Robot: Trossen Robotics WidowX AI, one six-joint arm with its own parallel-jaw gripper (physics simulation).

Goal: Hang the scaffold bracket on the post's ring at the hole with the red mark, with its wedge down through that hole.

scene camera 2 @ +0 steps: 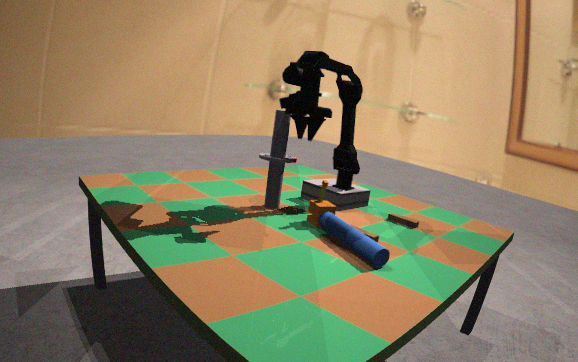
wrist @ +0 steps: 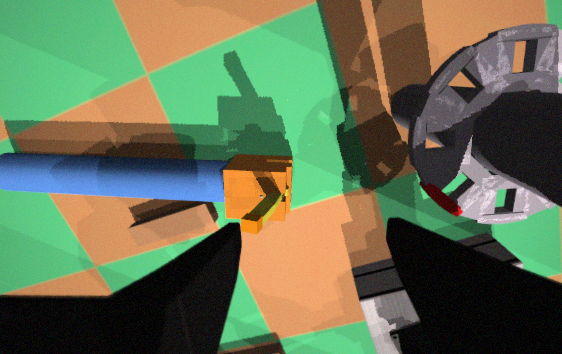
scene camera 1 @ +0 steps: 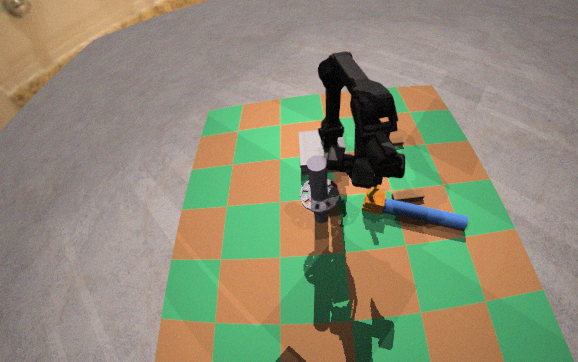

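The scaffold bracket lies on the table: a blue tube [scene camera 1: 425,215] [scene camera 2: 352,240] [wrist: 115,175] with an orange head [scene camera 1: 370,202] [scene camera 2: 321,212] [wrist: 245,195]. Its wedge [scene camera 2: 324,189] [wrist: 252,225] sticks up from the head, tilted. The grey post [scene camera 1: 317,182] [scene camera 2: 280,140] stands upright beside it, with a holed ring [scene camera 1: 305,200] [scene camera 2: 264,157] [wrist: 452,100] around it partway up. The red mark [scene camera 1: 334,184] [scene camera 2: 294,160] [wrist: 442,199] is on the ring's rim, on the robot-base side. My gripper [scene camera 2: 305,139] [wrist: 313,230] is open and empty, pointing down, above ring height and beside the post. Its fingertips are unclear in scene camera 1.
The robot's base [scene camera 1: 310,142] [scene camera 2: 320,192] stands behind the post. A small brown block [scene camera 1: 407,195] [scene camera 2: 371,234] [wrist: 177,222] lies next to the blue tube. Another brown block [scene camera 2: 403,220] lies farther right in scene camera 2.
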